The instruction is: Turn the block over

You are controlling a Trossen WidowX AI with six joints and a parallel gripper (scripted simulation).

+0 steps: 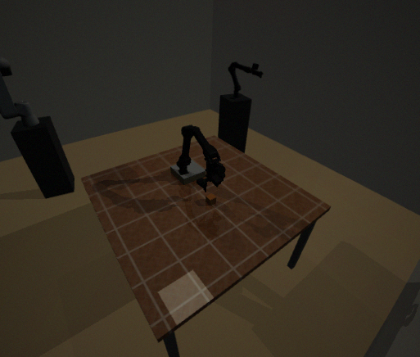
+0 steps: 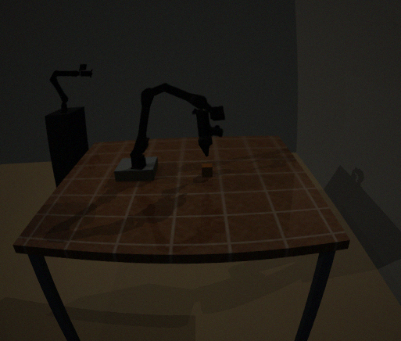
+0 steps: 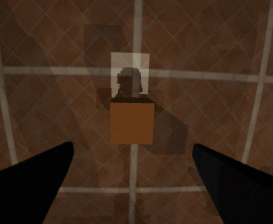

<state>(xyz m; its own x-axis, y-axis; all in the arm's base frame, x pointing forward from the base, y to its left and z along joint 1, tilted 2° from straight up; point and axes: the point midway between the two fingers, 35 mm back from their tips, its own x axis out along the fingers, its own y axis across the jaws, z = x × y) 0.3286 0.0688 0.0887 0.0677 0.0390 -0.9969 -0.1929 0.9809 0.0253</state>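
Right now the block is 10 mm behind my gripper tip and 90 mm below it.
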